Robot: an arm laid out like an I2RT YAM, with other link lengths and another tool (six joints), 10 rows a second.
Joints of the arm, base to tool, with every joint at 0 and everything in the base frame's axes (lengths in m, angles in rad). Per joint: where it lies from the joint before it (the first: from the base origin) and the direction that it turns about. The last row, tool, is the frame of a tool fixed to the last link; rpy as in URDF.
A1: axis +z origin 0 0 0.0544
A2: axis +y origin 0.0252 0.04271 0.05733
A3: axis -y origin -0.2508 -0.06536 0
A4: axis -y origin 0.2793 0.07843 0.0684
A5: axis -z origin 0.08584 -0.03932 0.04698
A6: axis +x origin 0.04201 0 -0.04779
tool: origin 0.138 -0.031 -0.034 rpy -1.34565 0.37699 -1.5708
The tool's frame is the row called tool.
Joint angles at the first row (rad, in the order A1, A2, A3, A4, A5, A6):
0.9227 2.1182 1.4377 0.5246 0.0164 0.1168
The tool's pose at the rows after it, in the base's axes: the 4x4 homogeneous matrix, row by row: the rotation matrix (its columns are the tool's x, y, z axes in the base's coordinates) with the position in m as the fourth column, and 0 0 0 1 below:
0.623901 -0.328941 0.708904 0.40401; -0.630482 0.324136 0.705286 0.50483; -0.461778 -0.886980 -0.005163 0.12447; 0 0 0 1
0.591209 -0.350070 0.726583 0.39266; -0.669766 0.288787 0.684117 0.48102; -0.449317 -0.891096 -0.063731 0.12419; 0 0 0 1
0.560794 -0.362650 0.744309 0.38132; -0.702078 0.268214 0.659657 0.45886; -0.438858 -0.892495 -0.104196 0.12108; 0 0 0 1
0.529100 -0.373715 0.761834 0.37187; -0.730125 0.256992 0.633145 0.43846; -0.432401 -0.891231 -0.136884 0.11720; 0 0 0 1
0.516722 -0.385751 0.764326 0.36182; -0.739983 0.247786 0.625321 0.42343; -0.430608 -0.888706 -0.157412 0.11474; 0 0 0 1
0.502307 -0.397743 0.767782 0.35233; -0.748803 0.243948 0.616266 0.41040; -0.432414 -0.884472 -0.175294 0.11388; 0 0 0 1
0.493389 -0.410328 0.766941 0.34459; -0.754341 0.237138 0.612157 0.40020; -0.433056 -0.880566 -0.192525 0.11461; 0 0 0 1
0.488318 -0.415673 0.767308 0.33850; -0.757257 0.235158 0.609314 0.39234; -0.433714 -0.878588 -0.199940 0.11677; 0 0 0 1
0.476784 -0.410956 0.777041 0.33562; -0.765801 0.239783 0.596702 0.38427; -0.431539 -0.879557 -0.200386 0.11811; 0 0 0 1
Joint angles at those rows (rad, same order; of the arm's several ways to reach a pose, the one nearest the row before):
0.9204 2.0208 1.3433 0.4729 0.0314 0.1206
0.9191 1.9279 1.2708 0.3926 0.0574 0.1227
0.9202 1.8482 1.1937 0.3478 0.0873 0.1288
0.9198 1.7801 1.1258 0.3131 0.1159 0.1403
0.9189 1.7193 1.0642 0.2928 0.1207 0.1466
0.9198 1.6625 1.0140 0.2680 0.1281 0.1578
0.9193 1.6141 0.9808 0.2354 0.1280 0.1648
0.9196 1.5729 0.9535 0.2140 0.1296 0.1691
0.9194 1.5415 0.9282 0.2063 0.1448 0.1733

